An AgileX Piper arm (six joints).
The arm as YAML. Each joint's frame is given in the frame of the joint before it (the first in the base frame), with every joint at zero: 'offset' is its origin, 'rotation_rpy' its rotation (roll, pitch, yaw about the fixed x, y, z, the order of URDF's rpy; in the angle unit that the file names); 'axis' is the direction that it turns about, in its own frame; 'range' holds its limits. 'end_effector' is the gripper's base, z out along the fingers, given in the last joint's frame.
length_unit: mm
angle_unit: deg
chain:
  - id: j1
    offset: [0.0, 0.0, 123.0]
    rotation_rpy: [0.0, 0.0, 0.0]
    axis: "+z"
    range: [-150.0, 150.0]
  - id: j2
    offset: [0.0, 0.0, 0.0]
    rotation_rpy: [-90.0, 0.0, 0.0]
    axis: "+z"
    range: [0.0, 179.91]
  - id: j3
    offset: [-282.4, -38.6, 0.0]
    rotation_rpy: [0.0, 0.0, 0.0]
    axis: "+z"
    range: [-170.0, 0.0]
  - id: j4
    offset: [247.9, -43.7, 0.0]
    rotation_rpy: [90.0, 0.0, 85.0]
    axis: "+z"
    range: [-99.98, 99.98]
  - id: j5
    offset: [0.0, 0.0, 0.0]
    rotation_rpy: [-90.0, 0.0, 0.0]
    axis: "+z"
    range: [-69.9, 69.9]
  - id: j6
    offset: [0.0, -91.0, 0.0]
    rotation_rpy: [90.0, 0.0, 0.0]
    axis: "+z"
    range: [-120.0, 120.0]
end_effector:
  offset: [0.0, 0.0, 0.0]
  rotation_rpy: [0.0, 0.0, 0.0]
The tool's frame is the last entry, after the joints.
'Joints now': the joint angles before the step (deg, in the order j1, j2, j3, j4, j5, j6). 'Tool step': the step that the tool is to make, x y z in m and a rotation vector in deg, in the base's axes. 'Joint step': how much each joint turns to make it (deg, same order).
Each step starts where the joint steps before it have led.
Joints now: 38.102 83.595 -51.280 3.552 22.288 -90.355
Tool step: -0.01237 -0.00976 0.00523 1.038 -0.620 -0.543
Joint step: 0.000 -3.782 2.751 -0.058 -0.115 0.745
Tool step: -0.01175 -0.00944 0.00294 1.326 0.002 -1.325
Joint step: -0.001 -3.495 2.693 -0.284 -0.057 1.945
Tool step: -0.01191 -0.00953 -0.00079 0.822 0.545 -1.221
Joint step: 0.002 -3.208 2.922 -0.291 0.171 1.839
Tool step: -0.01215 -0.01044 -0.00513 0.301 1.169 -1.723
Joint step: -0.002 -2.980 3.379 -1.197 0.288 3.030
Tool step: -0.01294 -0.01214 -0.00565 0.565 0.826 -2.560
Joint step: 0.002 -3.495 3.782 -2.582 0.000 4.932
